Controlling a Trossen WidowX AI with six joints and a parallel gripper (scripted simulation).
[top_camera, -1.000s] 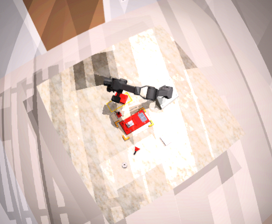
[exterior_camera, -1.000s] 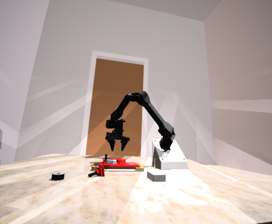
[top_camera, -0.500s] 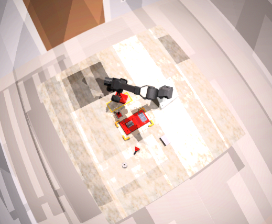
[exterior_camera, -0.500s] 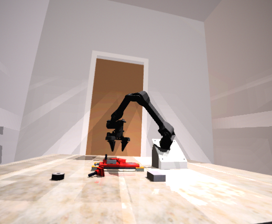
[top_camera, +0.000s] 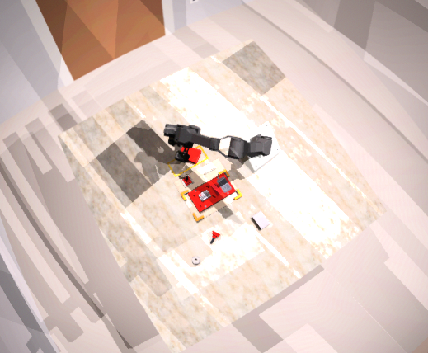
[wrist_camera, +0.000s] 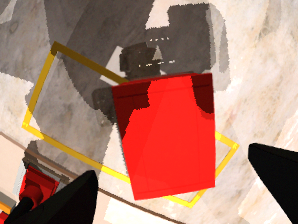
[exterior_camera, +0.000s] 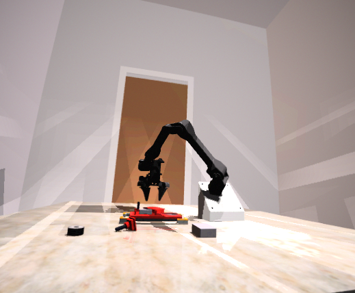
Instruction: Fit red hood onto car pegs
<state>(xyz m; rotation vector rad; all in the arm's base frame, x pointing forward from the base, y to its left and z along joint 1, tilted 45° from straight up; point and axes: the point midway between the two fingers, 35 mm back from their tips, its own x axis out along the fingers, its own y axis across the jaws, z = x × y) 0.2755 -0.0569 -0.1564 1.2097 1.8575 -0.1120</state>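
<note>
Right now my gripper tip is 40 mm above the red hood. Also, from my gripper tip: dark round disc (240 mm ahead, 470 mm to the left, 50 mm below).
</note>
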